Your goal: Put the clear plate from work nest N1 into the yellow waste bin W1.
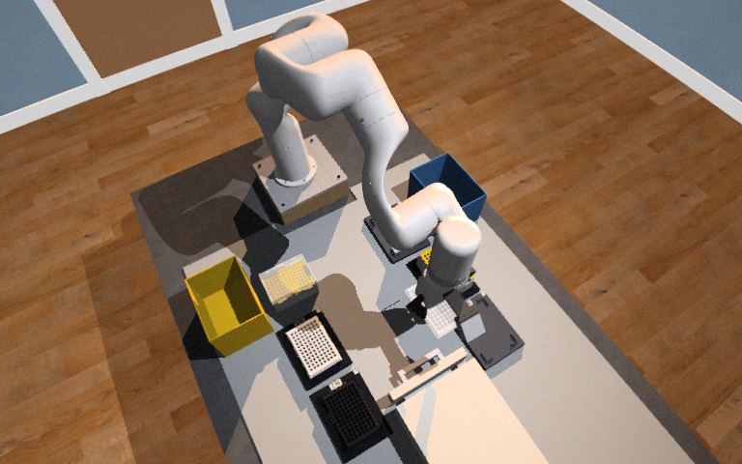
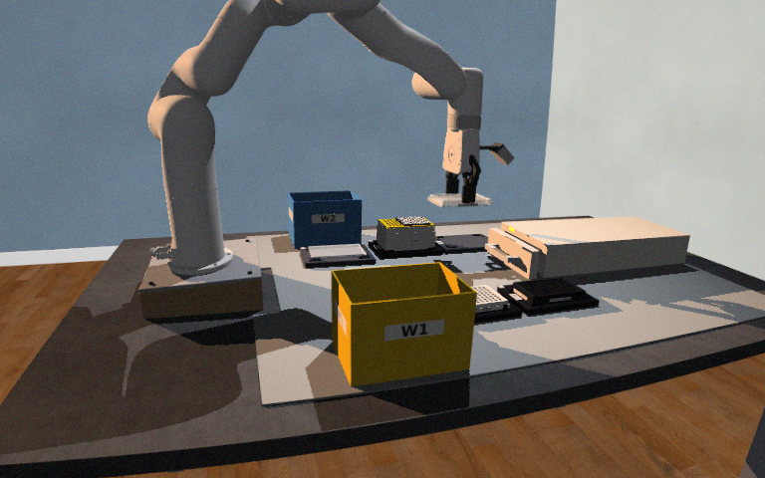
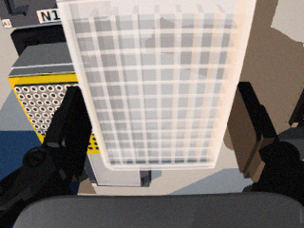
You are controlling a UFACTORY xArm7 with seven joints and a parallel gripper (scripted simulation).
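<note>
My gripper is now 390 mm to the left of the yellow bin W1, 300 mm past it and 120 mm above it. Also, from my hand: yellow tip rack: 110 mm to the left, 100 mm below, 90 mm behind; then clear plate: 10 mm below; then drawer: 200 mm ahead, 130 mm below, 90 mm to the right.
</note>
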